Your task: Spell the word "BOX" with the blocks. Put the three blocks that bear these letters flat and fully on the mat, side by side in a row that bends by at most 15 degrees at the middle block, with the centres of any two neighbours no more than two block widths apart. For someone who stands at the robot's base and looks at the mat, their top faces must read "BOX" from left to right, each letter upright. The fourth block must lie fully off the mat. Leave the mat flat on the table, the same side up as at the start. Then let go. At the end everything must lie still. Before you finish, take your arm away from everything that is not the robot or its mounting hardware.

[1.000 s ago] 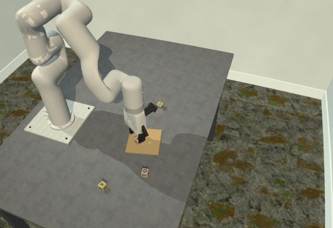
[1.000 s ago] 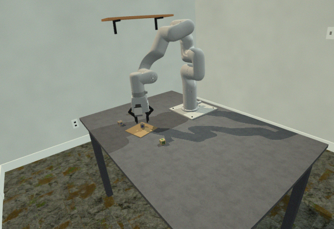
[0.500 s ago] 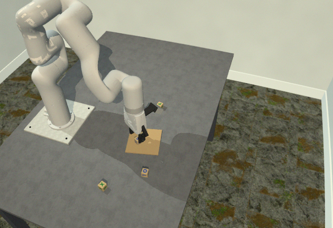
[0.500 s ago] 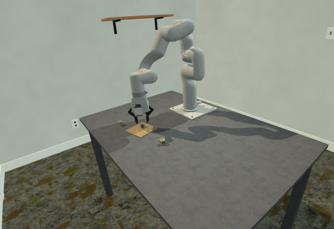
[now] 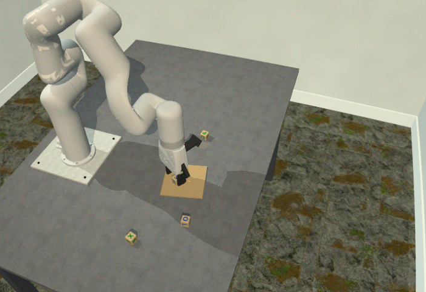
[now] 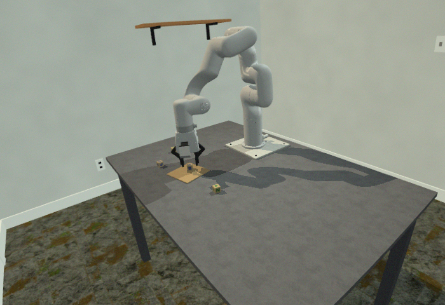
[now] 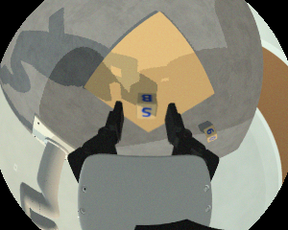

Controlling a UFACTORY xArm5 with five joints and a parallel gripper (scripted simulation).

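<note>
Right now the B block is 30 mm below my hand. Also, from my hand: X block 250 mm to the right, 40 mm behind, 30 mm below; tan mat 40 mm below, 20 mm to the left, 20 mm ahead; O block 140 mm to the right, 90 mm ahead, 30 mm below.
</note>
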